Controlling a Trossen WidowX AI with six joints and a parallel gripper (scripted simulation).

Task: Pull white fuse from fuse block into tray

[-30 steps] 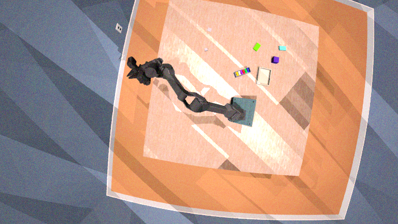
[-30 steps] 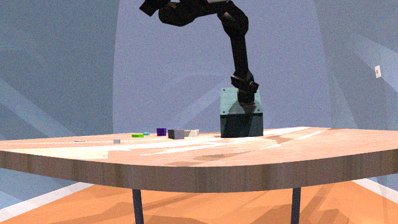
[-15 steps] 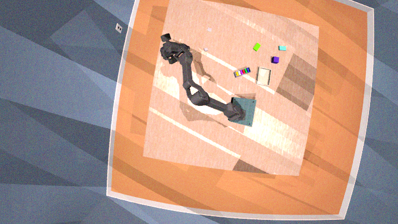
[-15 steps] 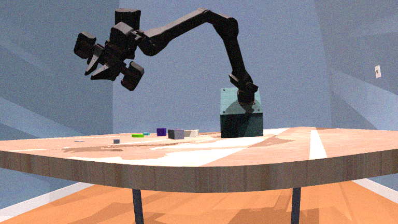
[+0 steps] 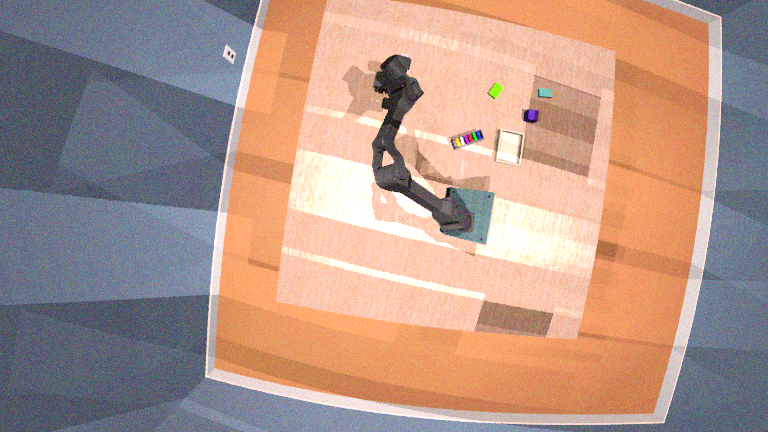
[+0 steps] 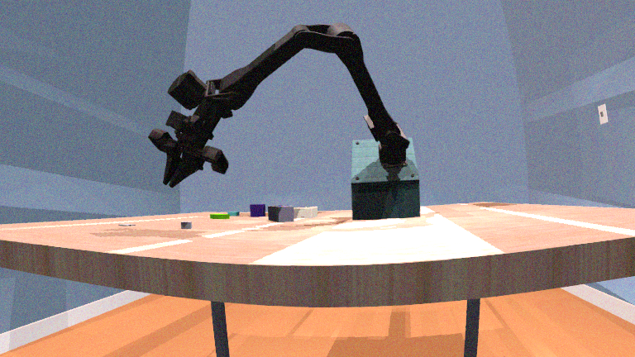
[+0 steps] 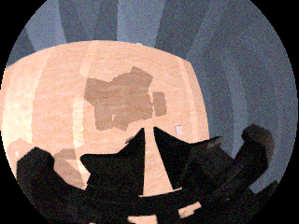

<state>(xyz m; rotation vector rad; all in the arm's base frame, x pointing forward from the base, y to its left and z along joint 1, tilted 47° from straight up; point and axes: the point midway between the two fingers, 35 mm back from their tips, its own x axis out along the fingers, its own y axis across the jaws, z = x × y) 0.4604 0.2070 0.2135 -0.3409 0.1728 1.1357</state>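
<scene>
Now: gripper tip 30 cm to the left of the white fuse, 18 cm past it and 6 cm above it. From my gripper tip the other things lie so: tray 50 cm to the right, 18 cm behind, 9 cm below.
</scene>
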